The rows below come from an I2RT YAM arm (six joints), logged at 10 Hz.
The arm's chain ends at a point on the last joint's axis. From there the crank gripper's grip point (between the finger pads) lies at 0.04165 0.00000 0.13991 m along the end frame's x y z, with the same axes.
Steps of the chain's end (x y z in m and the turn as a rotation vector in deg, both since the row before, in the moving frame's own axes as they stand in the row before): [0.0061 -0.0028 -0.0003 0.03 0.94 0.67]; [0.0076 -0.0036 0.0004 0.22 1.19 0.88]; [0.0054 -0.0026 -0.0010 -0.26 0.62 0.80]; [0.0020 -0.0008 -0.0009 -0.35 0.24 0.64]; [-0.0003 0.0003 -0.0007 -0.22 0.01 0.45]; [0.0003 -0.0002 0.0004 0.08 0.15 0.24]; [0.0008 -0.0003 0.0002 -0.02 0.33 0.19]
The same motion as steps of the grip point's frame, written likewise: [0.0084 -0.0024 -0.0010 0.03 0.94 0.67]; [0.0105 -0.0035 -0.0005 0.22 1.19 0.88]; [0.0069 -0.0014 -0.0015 -0.26 0.62 0.80]; [0.0026 0.0005 -0.0011 -0.35 0.24 0.64]; [-0.0003 0.0012 -0.0007 -0.22 0.01 0.45]; [0.0007 -0.0002 0.0003 0.08 0.15 0.24]; [0.0016 -0.0001 0.0000 -0.02 0.33 0.19]
